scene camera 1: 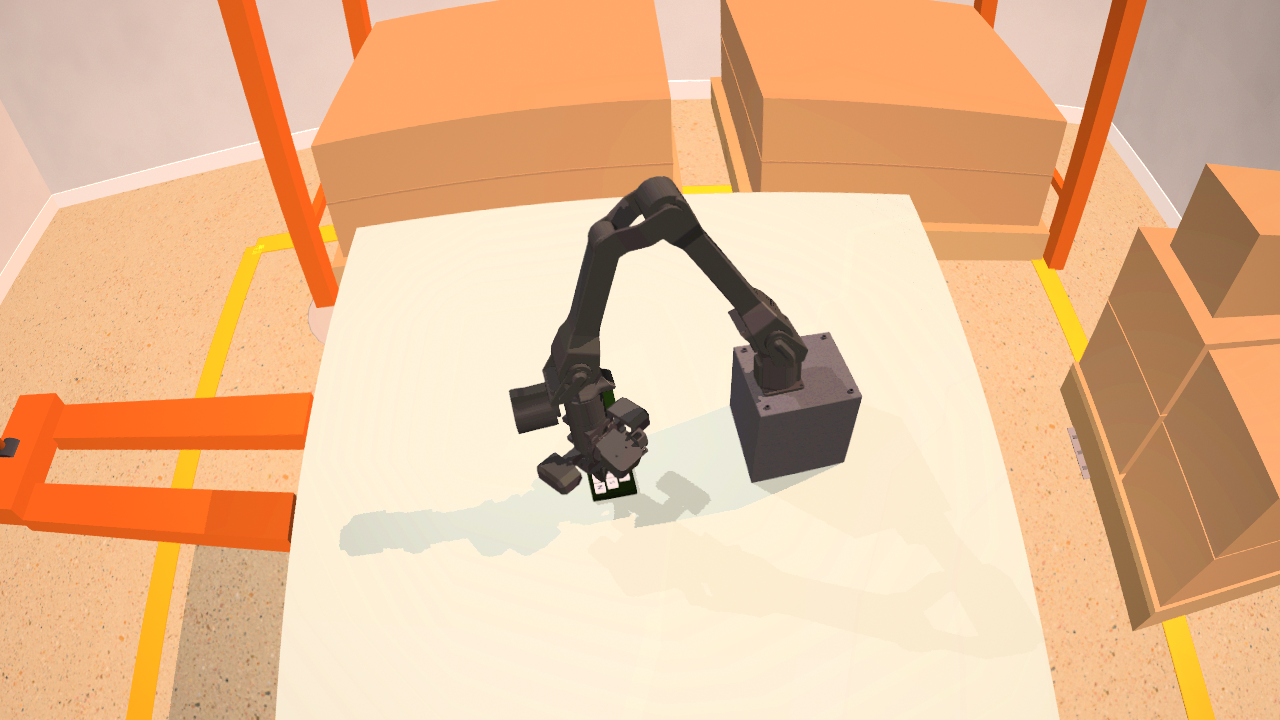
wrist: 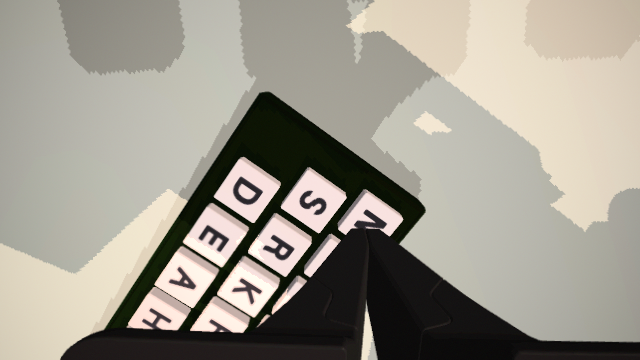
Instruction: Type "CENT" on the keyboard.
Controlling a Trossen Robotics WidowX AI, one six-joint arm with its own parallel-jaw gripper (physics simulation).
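Places are measured from the arm's base along level axes (x ahead, y left, z up), in centimetres.
Pixels of known places: gripper, fingertip midpoint: (scene camera 1: 601, 479) (wrist: 364, 242); arm's base at its link origin: (scene camera 1: 778, 379).
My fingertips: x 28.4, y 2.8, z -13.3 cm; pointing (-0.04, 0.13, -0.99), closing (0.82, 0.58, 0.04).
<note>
Ahead of a thing's pixels: the offset from my fingertips to its middle. Level surfaces: height alone.
The dark keyboard {dx -1.6, dy -9.1, dz -2.7 cm} (scene camera 1: 614, 492) (wrist: 295, 135) with white letter keys lies on the table, mostly hidden under the arm in the scene view. In the wrist view the D key {dx -3.7, dy -1.4, dz -2.1 cm} (wrist: 247, 190), S key {dx -1.6, dy -0.4, dz -2.1 cm} (wrist: 313, 200), E key {dx -3.7, dy -3.4, dz -2.1 cm} (wrist: 215, 235), R key {dx -1.6, dy -2.4, dz -2.1 cm} (wrist: 280, 245), A key {dx -3.7, dy -5.5, dz -2.1 cm} (wrist: 186, 278) and K key {dx -1.6, dy -4.4, dz -2.1 cm} (wrist: 248, 288) show. My gripper (wrist: 364, 242) is shut and empty. Its tips overlap the lower edge of the N key {dx +0.4, dy +0.2, dz -2.1 cm} (wrist: 372, 212) in the wrist view; whether they touch it I cannot tell. The fingers hide keys behind them. C and T keys do not show readably.
The arm's dark base block (scene camera 1: 796, 434) stands on the pale table {dz -3.5 cm} (scene camera 1: 501, 635), right of the keyboard. Large cardboard boxes (scene camera 1: 501, 71) stand behind the table, with more boxes (scene camera 1: 1190, 447) to the right. Orange forks (scene camera 1: 179, 425) reach toward the table's left edge.
</note>
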